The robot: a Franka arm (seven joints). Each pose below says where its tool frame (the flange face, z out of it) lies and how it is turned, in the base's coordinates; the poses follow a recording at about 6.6 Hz.
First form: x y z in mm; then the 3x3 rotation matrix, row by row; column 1 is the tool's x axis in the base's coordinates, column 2 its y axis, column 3 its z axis. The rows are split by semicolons.
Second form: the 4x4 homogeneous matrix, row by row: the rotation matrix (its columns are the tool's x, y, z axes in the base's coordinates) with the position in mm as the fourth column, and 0 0 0 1 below. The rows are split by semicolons. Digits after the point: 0 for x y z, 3 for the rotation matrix.
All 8 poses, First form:
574, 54, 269; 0.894, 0.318, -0.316; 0.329, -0.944, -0.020; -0.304, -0.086, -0.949
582, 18, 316; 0.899, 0.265, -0.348; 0.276, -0.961, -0.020; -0.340, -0.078, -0.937
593, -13, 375; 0.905, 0.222, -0.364; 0.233, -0.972, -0.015; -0.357, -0.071, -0.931
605, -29, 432; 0.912, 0.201, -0.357; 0.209, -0.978, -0.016; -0.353, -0.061, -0.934
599, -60, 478; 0.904, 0.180, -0.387; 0.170, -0.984, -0.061; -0.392, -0.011, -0.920
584, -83, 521; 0.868, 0.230, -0.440; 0.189, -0.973, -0.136; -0.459, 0.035, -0.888
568, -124, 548; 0.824, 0.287, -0.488; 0.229, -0.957, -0.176; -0.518, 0.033, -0.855
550, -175, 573; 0.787, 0.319, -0.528; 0.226, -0.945, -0.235; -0.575, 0.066, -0.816
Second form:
0.894, 0.318, -0.316, 574; 0.329, -0.944, -0.020, 54; -0.304, -0.086, -0.949, 269; 0, 0, 0, 1
0.899, 0.265, -0.348, 582; 0.276, -0.961, -0.020, 18; -0.340, -0.078, -0.937, 316; 0, 0, 0, 1
0.905, 0.222, -0.364, 593; 0.233, -0.972, -0.015, -13; -0.357, -0.071, -0.931, 375; 0, 0, 0, 1
0.912, 0.201, -0.357, 605; 0.209, -0.978, -0.016, -29; -0.353, -0.061, -0.934, 432; 0, 0, 0, 1
0.904, 0.180, -0.387, 599; 0.170, -0.984, -0.061, -60; -0.392, -0.011, -0.920, 478; 0, 0, 0, 1
0.868, 0.230, -0.440, 584; 0.189, -0.973, -0.136, -83; -0.459, 0.035, -0.888, 521; 0, 0, 0, 1
0.824, 0.287, -0.488, 568; 0.229, -0.957, -0.176, -124; -0.518, 0.033, -0.855, 548; 0, 0, 0, 1
0.787, 0.319, -0.528, 550; 0.226, -0.945, -0.235, -175; -0.575, 0.066, -0.816, 573; 0, 0, 0, 1

